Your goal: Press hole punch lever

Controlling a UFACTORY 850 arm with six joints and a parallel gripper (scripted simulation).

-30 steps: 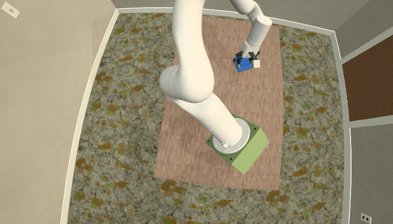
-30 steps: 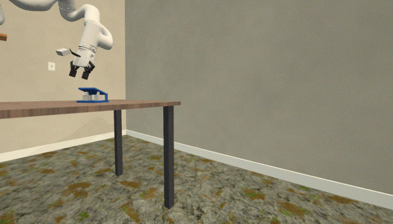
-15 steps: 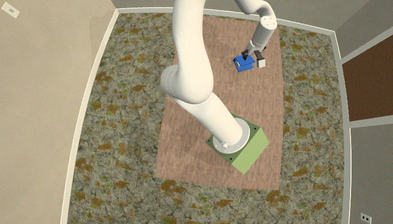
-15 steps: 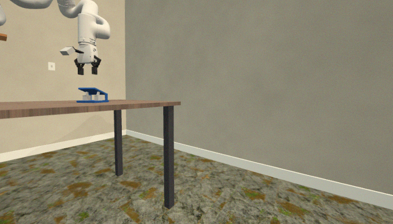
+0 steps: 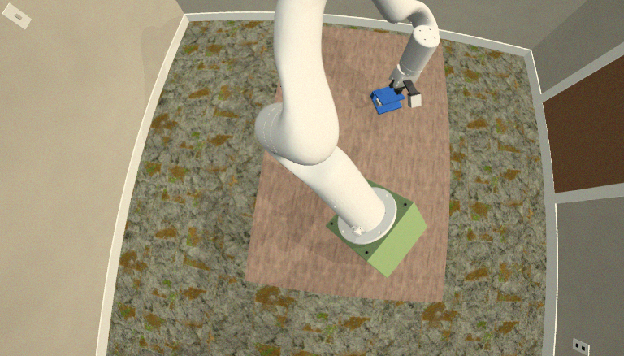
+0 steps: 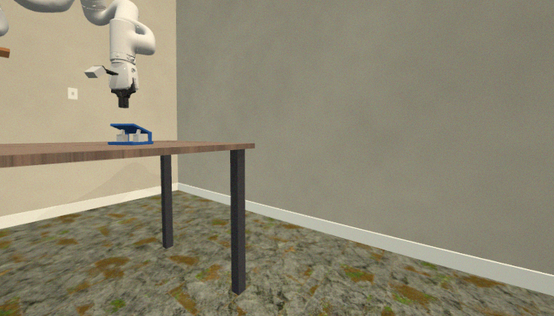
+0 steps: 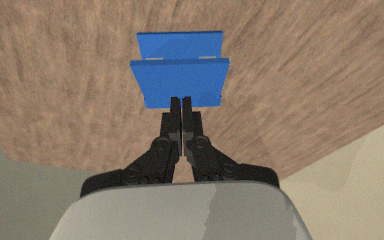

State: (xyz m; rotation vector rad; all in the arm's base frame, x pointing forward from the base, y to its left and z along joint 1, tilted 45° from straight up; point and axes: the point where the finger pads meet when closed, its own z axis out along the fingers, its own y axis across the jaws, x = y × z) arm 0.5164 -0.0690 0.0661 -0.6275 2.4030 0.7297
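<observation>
Now: the blue lever 11 cm below my hand, 2 cm to the left of it and 2 cm ahead of it. Also, from my hand: hole punch 13 cm below, 3 cm ahead, 2 cm to the left.
</observation>
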